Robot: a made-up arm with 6 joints.
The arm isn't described. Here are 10 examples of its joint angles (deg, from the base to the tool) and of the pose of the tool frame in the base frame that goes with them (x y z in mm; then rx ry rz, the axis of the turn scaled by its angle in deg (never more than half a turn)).
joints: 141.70 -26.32 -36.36 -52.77 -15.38 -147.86
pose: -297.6 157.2 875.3 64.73 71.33 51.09
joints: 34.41 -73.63 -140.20 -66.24 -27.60 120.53
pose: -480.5 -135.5 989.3 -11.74 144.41 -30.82
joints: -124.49 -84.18 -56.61 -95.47 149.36 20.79
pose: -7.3 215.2 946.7 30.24 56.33 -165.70
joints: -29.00 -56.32 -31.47 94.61 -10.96 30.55
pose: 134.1 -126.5 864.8 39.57 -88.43 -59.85
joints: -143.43 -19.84 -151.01 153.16 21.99 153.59
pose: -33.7 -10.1 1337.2 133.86 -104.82 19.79
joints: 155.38 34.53 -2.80 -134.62 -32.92 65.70
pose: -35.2 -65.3 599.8 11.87 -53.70 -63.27
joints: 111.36 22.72 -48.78 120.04 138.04 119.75
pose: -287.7 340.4 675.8 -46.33 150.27 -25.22
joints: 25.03 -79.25 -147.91 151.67 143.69 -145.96
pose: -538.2 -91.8 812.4 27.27 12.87 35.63
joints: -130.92 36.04 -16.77 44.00 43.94 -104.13
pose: -40.2 -34.2 438.8 37.00 -36.27 -1.71
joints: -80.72 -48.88 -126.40 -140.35 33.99 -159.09
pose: 35.6 202.0 1300.2 114.56 132.02 7.88
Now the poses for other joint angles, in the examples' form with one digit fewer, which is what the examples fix.
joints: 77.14 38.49 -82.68 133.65 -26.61 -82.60
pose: 141 429 544 -3.2 -6.2 79.9
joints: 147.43 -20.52 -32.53 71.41 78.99 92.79
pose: -302 103 686 -25.6 96.3 59.6
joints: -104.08 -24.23 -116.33 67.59 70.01 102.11
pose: 38 -194 1252 49.5 -98.4 -65.6
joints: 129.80 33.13 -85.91 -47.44 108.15 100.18
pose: -214 437 586 -65.4 -22.0 75.6
